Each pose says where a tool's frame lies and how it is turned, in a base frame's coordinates. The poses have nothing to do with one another.
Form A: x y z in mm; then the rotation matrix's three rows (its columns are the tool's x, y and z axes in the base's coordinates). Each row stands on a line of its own.
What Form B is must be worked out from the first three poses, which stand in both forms.
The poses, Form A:
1:
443 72 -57
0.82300 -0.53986 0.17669
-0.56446 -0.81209 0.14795
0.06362 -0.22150 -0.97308
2:
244 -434 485
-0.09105 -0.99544 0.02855
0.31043 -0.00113 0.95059
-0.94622 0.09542 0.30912
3:
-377 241 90
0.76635 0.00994 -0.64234
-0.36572 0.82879 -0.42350
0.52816 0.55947 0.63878
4:
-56 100 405
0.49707 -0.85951 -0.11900
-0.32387 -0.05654 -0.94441
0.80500 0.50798 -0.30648
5:
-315 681 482
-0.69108 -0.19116 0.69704
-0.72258 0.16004 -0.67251
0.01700 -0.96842 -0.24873
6:
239 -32 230
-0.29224 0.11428 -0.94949
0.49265 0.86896 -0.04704
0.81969 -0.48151 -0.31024
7:
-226 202 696
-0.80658 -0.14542 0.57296
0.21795 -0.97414 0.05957
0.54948 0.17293 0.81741
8:
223 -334 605
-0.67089 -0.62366 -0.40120
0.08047 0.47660 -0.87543
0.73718 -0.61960 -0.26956
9:
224 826 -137
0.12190 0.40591 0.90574
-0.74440 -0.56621 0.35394
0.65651 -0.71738 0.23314
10:
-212 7 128
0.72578 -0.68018 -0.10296
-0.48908 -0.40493 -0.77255
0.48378 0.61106 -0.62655
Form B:
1: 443 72 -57 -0.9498 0.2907 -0.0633 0.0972
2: 244 -434 485 -0.3876 0.4418 0.5919 0.5516
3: -377 241 90 0.2733 -0.3254 -0.1044 0.8992
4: -56 100 405 0.6819 -0.4338 0.2515 0.5325
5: -315 681 482 -0.3153 0.7245 -0.5662 0.2346
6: 239 -32 230 -0.1930 -0.7860 0.1681 0.5627
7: -226 202 696 0.2959 0.0613 0.9484 0.0958
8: 223 -334 605 0.1747 -0.7773 0.4808 0.3661
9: 224 826 -137 -0.6031 0.1403 -0.6476 0.4441
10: -212 7 128 0.8302 -0.3521 0.1147 0.4166
